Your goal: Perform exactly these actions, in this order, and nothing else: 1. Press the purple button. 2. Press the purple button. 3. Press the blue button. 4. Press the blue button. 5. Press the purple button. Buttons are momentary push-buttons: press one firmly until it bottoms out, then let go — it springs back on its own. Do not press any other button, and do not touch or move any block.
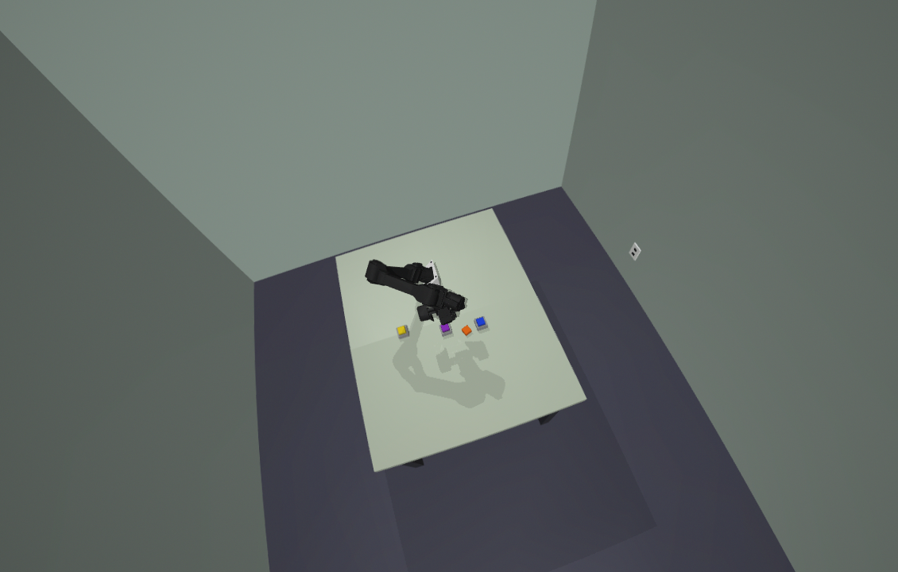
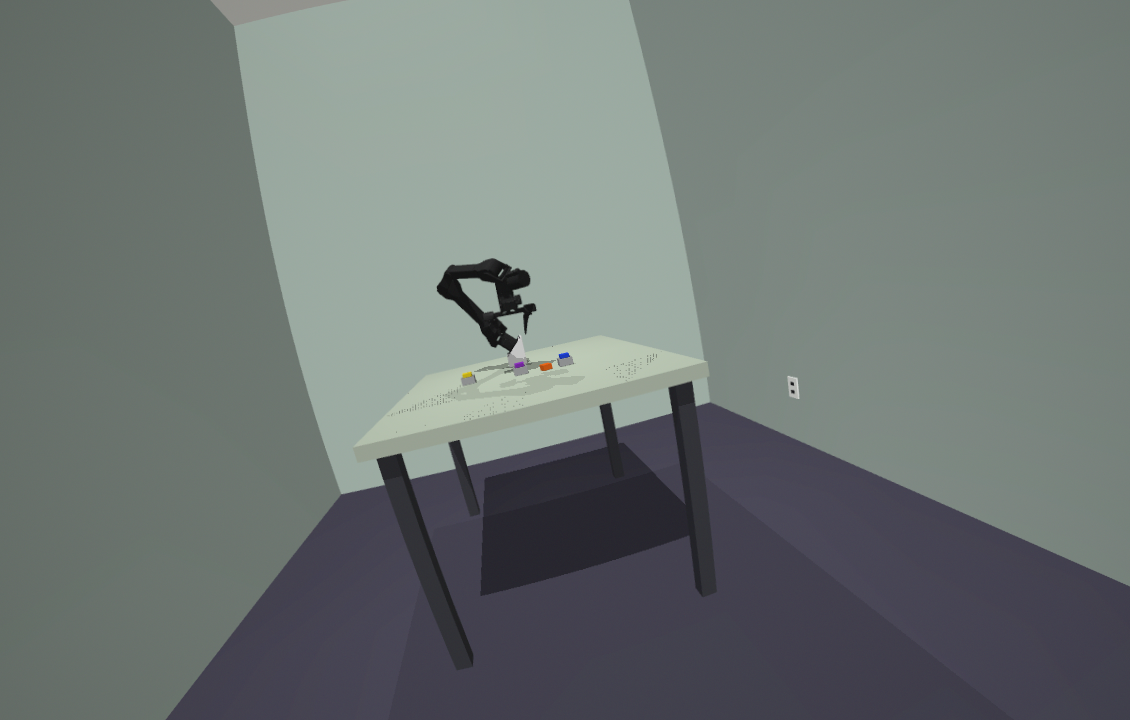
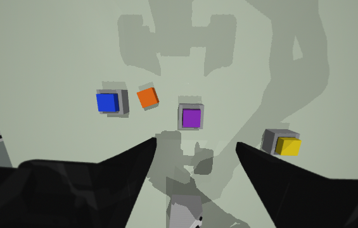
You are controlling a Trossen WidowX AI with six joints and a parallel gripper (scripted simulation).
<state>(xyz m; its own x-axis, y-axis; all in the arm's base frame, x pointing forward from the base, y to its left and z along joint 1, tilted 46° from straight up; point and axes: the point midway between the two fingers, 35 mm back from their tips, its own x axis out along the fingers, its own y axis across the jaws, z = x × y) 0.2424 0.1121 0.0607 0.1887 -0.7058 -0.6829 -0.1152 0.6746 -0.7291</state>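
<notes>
Right now the purple button is 10 cm below my gripper tip. The rest, counted from my gripper tip: yellow button: 2 cm behind, 20 cm to the right, 10 cm below; then orange block: 2 cm ahead, 9 cm to the left, 12 cm below; then blue button: 1 cm ahead, 16 cm to the left, 10 cm below.
</notes>
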